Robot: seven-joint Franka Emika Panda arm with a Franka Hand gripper.
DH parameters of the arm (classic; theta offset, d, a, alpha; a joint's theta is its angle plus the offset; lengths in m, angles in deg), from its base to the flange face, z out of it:
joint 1: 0 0.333 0 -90
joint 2: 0 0 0 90
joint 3: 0 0.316 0.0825 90
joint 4: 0 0 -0.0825 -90
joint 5: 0 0.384 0 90
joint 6: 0 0 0.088 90
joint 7: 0 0.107 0 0
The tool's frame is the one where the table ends.
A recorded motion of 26 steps. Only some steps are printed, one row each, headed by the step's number.
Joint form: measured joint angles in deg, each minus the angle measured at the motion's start. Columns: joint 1, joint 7, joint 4, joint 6, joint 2, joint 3, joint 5.
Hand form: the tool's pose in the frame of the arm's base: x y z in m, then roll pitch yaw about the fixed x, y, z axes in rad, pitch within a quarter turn. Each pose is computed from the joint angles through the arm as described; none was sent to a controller.
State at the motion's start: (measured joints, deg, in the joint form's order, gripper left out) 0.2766 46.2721 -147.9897 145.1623 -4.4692 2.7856 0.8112
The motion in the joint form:
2: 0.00 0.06 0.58 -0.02 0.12 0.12 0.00
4: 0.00 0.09 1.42 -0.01 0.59 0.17 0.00
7: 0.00 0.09 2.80 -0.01 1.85 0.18 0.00
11: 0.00 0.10 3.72 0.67 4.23 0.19 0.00
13: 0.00 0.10 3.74 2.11 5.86 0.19 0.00
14: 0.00 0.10 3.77 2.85 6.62 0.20 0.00
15: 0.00 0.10 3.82 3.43 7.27 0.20 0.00
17: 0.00 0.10 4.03 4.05 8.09 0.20 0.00
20: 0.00 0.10 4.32 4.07 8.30 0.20 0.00
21: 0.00 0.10 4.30 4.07 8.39 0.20 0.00
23: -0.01 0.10 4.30 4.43 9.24 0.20 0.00
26: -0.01 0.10 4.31 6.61 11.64 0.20 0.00
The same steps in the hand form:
2: 0.4462 0.0244 0.2932 -3.1122 -0.0216 -0.7650
4: 0.4511 0.0251 0.2953 -3.1070 -0.0259 -0.7647
7: 0.4589 0.0257 0.2947 -3.1047 -0.0265 -0.7645
11: 0.4641 0.0262 0.2828 -3.1133 -0.0158 -0.7644
13: 0.4652 0.0263 0.2720 -3.1146 -0.0129 -0.7646
14: 0.4659 0.0264 0.2672 -3.1141 -0.0127 -0.7645
15: 0.4666 0.0265 0.2632 -3.1140 -0.0121 -0.7647
17: 0.4681 0.0266 0.2588 -3.1135 -0.0118 -0.7648
20: 0.4698 0.0267 0.2590 -3.1121 -0.0128 -0.7648
21: 0.4695 0.0267 0.2581 -3.1134 -0.0115 -0.7648
23: 0.4690 0.0266 0.2517 -3.1192 -0.0051 -0.7650
26: 0.4694 0.0267 0.2356 -3.1207 -0.0014 -0.7655

